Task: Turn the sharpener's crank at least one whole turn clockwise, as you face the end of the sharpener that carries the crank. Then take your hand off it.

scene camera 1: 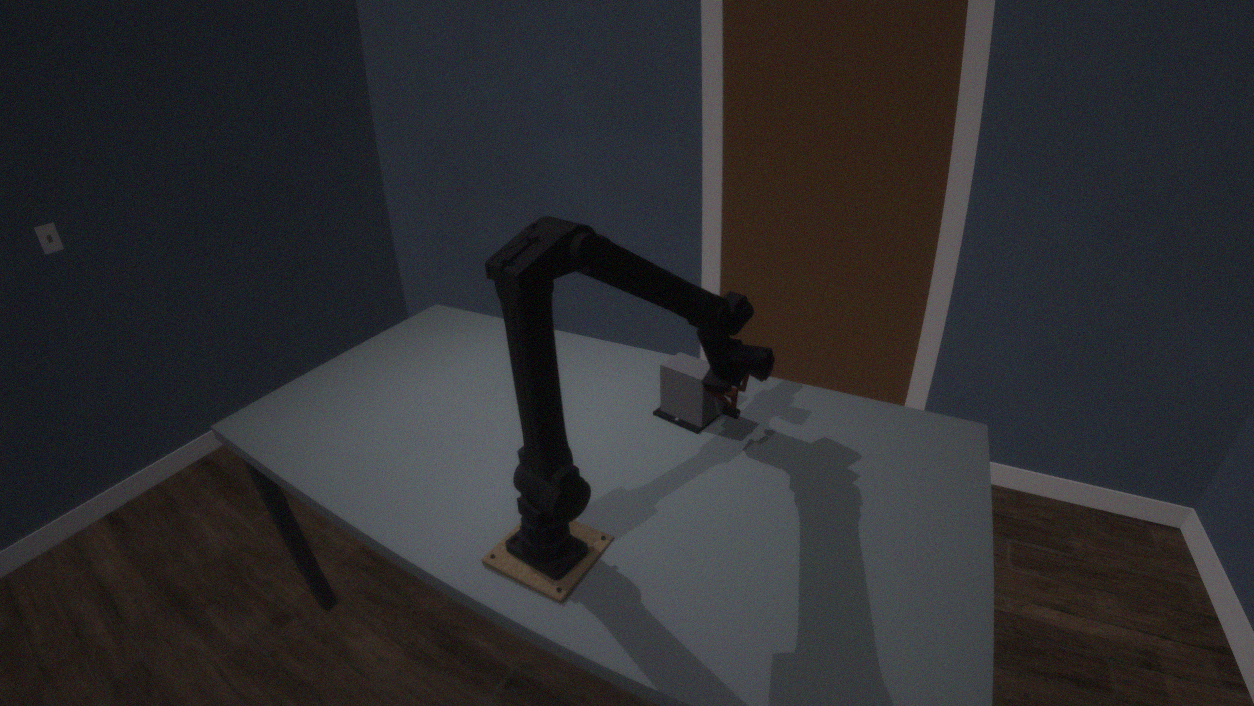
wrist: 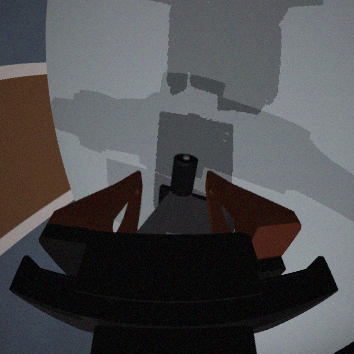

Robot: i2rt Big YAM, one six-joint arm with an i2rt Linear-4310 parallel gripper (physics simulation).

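Where they show: gripper, fingertip midpoint: (scene camera 1: 737, 399) (wrist: 173, 177); arm's base, link origin: (scene camera 1: 546, 550).
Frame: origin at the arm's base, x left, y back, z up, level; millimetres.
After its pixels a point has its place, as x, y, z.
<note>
The sharpener (scene camera 1: 687, 392) @(-10, -461, 75) is a pale grey box on a dark base, standing near the table's far edge. Its crank knob (wrist: 184, 175) @(-101, -499, 40) is a short black cylinder, seen in the wrist view between and slightly beyond the orange-red fingertips, with a gap on either side. My gripper (scene camera 1: 737, 401) @(-112, -498, 69) (wrist: 173, 177) @(-112, -498, 69) is partly open and holds nothing. It is at the crank end of the sharpener, pointing down. The crank's arm is hidden in both views, and part of the sharpener's body is hidden behind the gripper.
The pale blue-grey table (scene camera 1: 421, 394) @(631, -216, -9) carries the arm's wooden base plate (scene camera 1: 561, 588) @(-73, 49, 1) near its front edge. The arm's shadows fall across the table. A brown door (scene camera 1: 833, 175) with white trim is behind the table's far edge.
</note>
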